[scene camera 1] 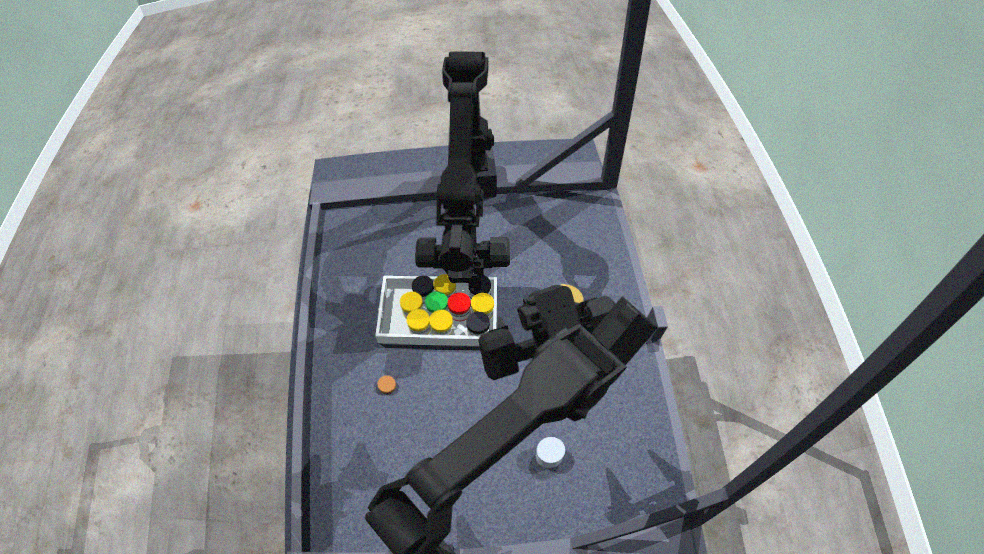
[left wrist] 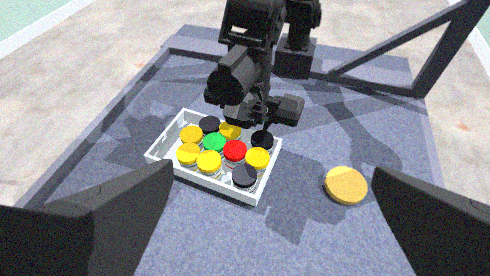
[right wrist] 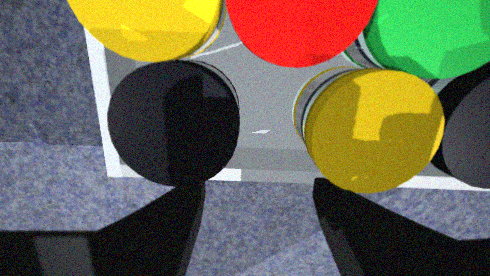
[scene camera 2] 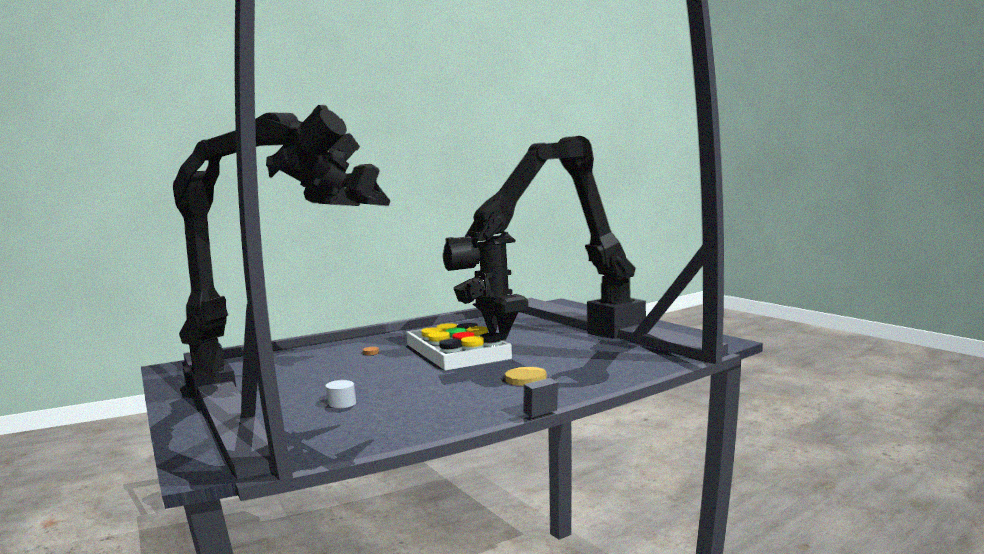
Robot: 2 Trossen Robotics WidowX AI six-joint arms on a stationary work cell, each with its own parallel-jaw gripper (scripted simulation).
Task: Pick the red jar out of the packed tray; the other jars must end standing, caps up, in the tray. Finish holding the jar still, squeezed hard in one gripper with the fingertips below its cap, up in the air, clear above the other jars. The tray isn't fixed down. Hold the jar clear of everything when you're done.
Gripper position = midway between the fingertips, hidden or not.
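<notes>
My left gripper (scene camera 1: pixel 529 310), (left wrist: pixel 272 172), (scene camera 2: pixel 374 203). My right gripper (scene camera 2: pixel 498 337), (scene camera 1: pixel 464 276), (left wrist: pixel 252 128), (right wrist: pixel 259 185). Yellow disc (left wrist: pixel 344 184); out of frame in the right wrist view. Yellow jar (right wrist: pixel 370 130). Black-capped jar (right wrist: pixel 176 123).
</notes>
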